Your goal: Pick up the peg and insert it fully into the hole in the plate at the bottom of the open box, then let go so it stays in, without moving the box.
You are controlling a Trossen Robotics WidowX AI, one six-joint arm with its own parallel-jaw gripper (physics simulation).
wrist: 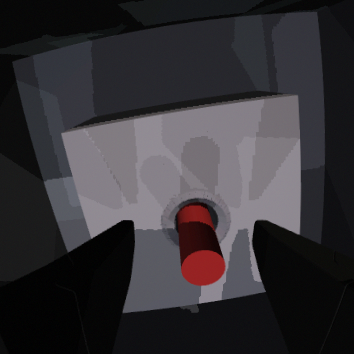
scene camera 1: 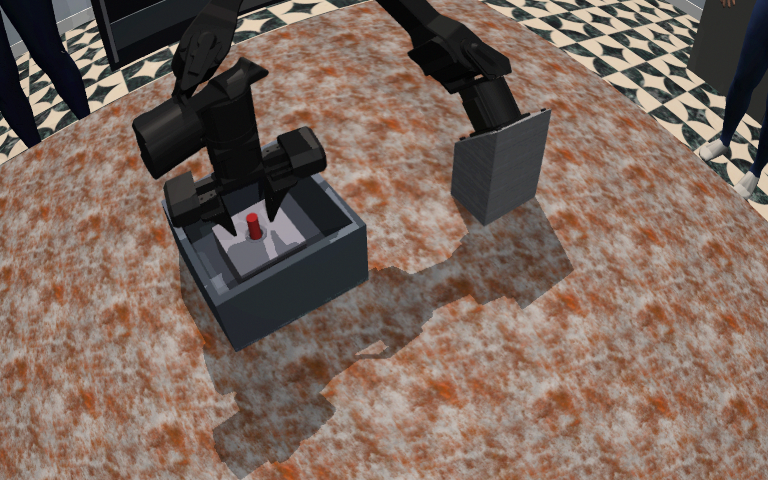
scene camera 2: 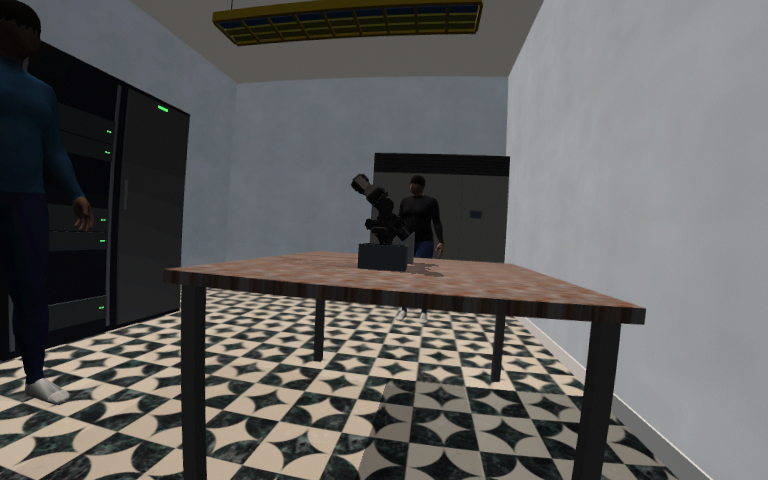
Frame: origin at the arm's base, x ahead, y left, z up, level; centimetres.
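Seen in the pictures: gripper, between the fingertips: (wrist: 194,231) (scene camera 1: 252,226); arm's base, origin of its link: (scene camera 1: 501,125) (scene camera 2: 406,238).
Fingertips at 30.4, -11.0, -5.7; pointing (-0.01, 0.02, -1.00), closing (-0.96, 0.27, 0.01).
Note:
Pixels of each thing's middle, then the offset from my fingertips to it, as dx, dy, dz. Level surfaces: height alone.
- red peg, middle of its body: (wrist: 192,212) (scene camera 1: 257,239) -0.1, +0.3, -2.2
- pale plate, middle of its body: (wrist: 191,198) (scene camera 1: 259,246) -0.1, +0.2, -3.5
- open dark grey-blue box, middle of its body: (wrist: 194,211) (scene camera 1: 257,238) (scene camera 2: 384,256) -0.1, +0.2, -2.1
- mottled orange-and-white table, height of its surface: dz -6.9
The red peg (scene camera 1: 254,226) (wrist: 202,250) stands in the round hole of the pale plate (scene camera 1: 283,226) (wrist: 115,165), its upper part sticking up out of the hole. It is close to upright, and how deep its lower end sits is hidden. The plate lies at the bottom of the open dark grey-blue box (scene camera 1: 300,277) (scene camera 2: 382,256) (wrist: 165,65). My gripper (scene camera 1: 253,227) (wrist: 194,231) is open, pointing down into the box, with one finger on each side of the peg and a gap on both sides. In scene camera 2 the fingers are hidden.
The box stands on the mottled orange-and-white table (scene camera 1: 509,384) (scene camera 2: 481,277). A grey angular block (scene camera 1: 504,169) is at the arm's base, to the right of the box in scene camera 1. The box walls surround the fingers. People stand beyond the table.

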